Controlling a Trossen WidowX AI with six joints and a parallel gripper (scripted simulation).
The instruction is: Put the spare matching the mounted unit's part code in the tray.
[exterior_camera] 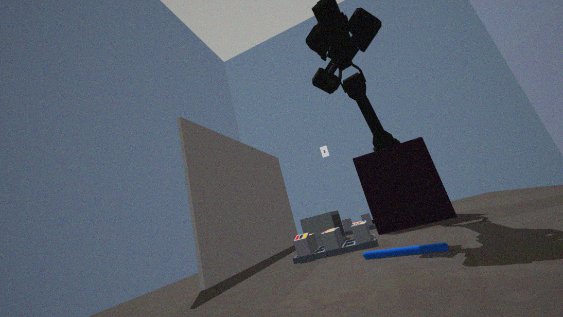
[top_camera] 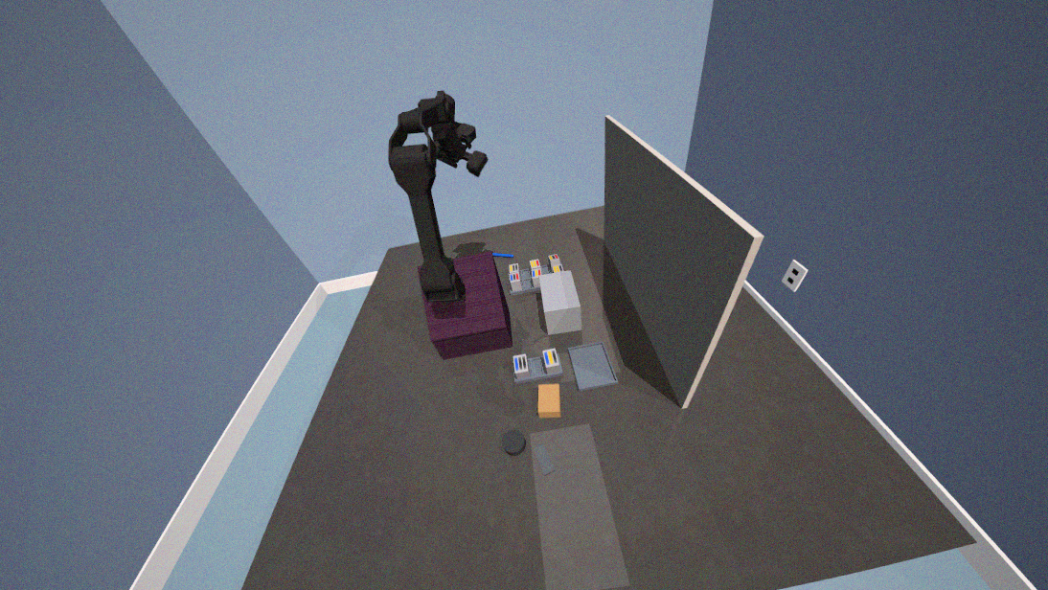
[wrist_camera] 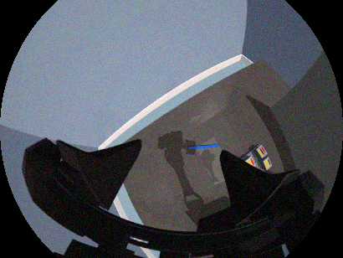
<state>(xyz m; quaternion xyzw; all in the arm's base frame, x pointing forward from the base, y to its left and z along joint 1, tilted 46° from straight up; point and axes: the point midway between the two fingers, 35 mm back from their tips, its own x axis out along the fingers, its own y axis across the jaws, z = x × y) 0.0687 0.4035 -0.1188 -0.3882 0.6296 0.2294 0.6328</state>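
Right now my gripper tip is 320 mm above the grey spare block, 210 mm to the left of it and 90 mm short of it. From my gripper tip the other things lie so: tall panel 440 mm ahead, 380 mm to the right, 140 mm below; then mounted unit 360 mm to the right, 310 mm below, 210 mm ahead; then blue rod 350 mm below, 20 mm ahead, 10 mm to the left.
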